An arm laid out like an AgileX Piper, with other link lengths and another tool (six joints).
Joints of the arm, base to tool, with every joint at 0 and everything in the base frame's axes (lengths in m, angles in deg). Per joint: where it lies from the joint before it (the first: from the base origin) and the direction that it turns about. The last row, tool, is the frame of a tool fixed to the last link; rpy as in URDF.
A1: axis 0 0 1 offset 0 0 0.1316
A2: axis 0 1 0 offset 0 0 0
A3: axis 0 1 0 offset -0.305 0 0.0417
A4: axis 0.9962 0 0.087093 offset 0.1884 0 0.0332
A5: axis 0 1 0 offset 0 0 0
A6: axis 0.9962 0 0.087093 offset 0.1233 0 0.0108
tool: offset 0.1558 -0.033 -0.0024 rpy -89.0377 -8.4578 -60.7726
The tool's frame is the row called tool.
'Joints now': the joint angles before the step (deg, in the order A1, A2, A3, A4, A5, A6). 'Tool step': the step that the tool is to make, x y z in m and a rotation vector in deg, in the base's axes. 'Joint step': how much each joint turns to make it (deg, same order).
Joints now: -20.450 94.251 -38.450 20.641 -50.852 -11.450
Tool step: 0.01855 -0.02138 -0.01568 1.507 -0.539 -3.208
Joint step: 0.000 6.637 -5.352 3.672 -1.453 -0.266
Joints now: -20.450 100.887 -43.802 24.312 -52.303 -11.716
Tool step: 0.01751 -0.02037 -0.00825 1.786 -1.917 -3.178
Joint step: -0.072 5.459 -6.575 3.938 -0.093 -0.079
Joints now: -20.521 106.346 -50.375 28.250 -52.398 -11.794
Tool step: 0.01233 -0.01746 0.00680 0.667 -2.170 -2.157
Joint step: -0.713 2.769 -6.475 2.682 1.721 -1.086
